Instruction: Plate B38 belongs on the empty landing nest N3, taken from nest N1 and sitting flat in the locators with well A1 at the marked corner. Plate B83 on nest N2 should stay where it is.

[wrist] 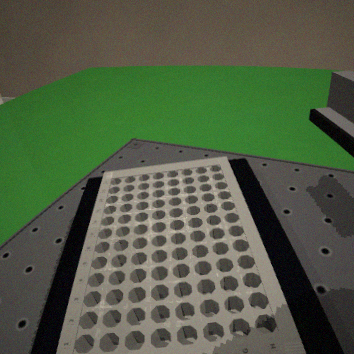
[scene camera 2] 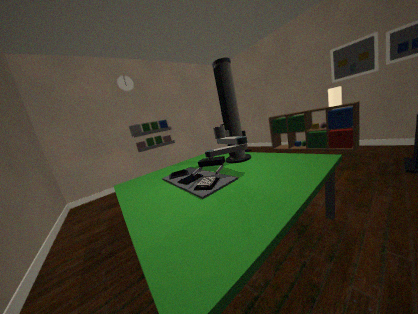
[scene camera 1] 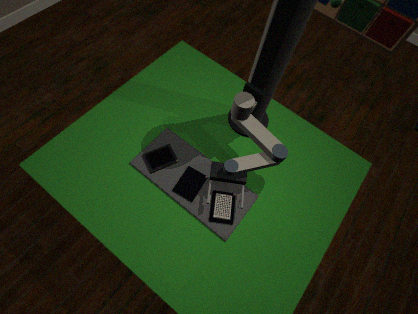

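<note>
A pale multi-well plate (scene camera 1: 222,205) (scene camera 2: 206,182) (wrist: 167,250) sits in a black nest (scene camera 1: 221,221) (wrist: 287,280) at one end of the grey board. Small numbers run along its left edge in the wrist view, and G and H show at the near right. My gripper (scene camera 1: 225,205) (scene camera 2: 206,173) is open and empty above this plate, one finger toward each long side. One finger (wrist: 332,117) shows at the wrist view's right edge. A black nest area (scene camera 1: 190,184) is in the middle, and another black nest (scene camera 1: 160,158) is at the far end. Plate and nest labels are unreadable; whether those two hold dark plates I cannot tell.
The perforated grey board (scene camera 1: 175,138) (scene camera 2: 225,180) (wrist: 30,295) lies on the green table top (scene camera 1: 150,225) (scene camera 2: 225,225). The arm's dark column (scene camera 1: 280,45) (scene camera 2: 227,95) stands behind the board. The forearm (scene camera 1: 255,161) reaches over the board's edge.
</note>
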